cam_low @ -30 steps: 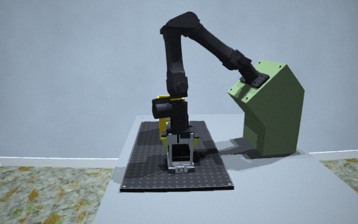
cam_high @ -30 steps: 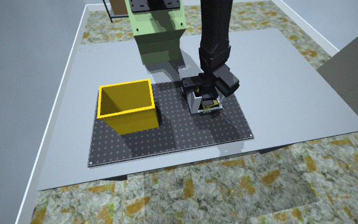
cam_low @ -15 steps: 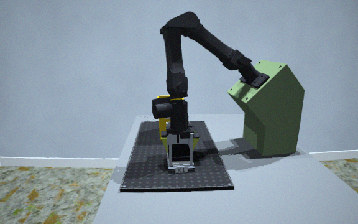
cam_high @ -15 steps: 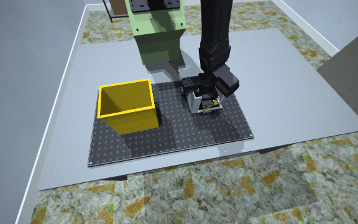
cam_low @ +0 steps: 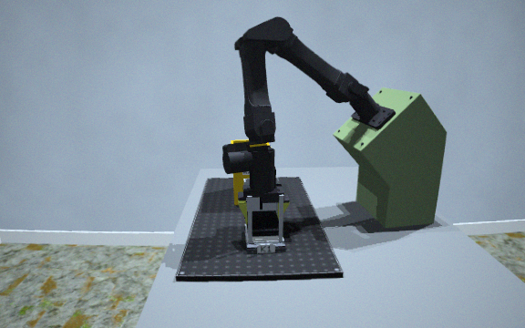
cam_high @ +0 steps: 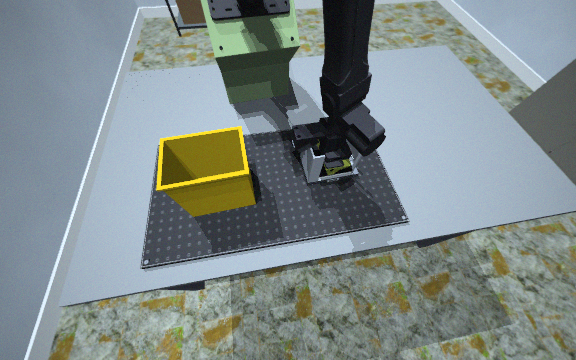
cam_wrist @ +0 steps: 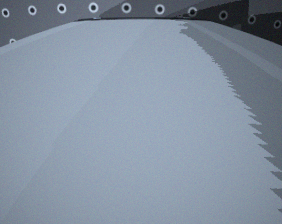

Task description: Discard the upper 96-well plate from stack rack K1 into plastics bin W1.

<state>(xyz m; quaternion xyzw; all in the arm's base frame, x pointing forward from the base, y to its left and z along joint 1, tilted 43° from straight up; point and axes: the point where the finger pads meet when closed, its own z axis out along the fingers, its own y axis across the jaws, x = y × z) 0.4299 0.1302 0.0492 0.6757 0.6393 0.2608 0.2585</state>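
The black 96-well plate is right at my hand. From my hand the other things lie so: yellow plastics bin W1: 310 mm to the right, 40 mm above; white 96-well plate: 20 mm below.
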